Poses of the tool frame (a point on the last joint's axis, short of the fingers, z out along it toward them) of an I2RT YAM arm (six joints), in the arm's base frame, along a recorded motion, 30 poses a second.
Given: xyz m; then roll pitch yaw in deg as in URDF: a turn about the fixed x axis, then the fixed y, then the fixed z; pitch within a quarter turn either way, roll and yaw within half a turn.
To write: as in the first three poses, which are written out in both.
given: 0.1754 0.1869 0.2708 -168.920 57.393 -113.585
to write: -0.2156 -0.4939 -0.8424 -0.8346 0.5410 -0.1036 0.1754 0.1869 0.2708
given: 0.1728 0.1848 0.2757 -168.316 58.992 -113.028
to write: -0.2015 -0.4741 -0.8571 -0.8333 0.5428 -0.1043 0.1728 0.1848 0.2757
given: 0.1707 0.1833 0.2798 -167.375 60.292 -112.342
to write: -0.1884 -0.4584 -0.8686 -0.8304 0.5465 -0.1083 0.1707 0.1833 0.2798
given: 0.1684 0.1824 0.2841 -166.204 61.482 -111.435
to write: -0.1745 -0.4444 -0.8787 -0.8274 0.5499 -0.1139 0.1684 0.1824 0.2841
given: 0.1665 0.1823 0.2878 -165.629 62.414 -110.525
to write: -0.1624 -0.4337 -0.8863 -0.8301 0.5457 -0.1149 0.1665 0.1823 0.2878
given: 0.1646 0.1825 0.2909 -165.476 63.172 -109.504
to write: -0.1507 -0.4254 -0.8924 -0.8378 0.5342 -0.1132 0.1646 0.1825 0.2909
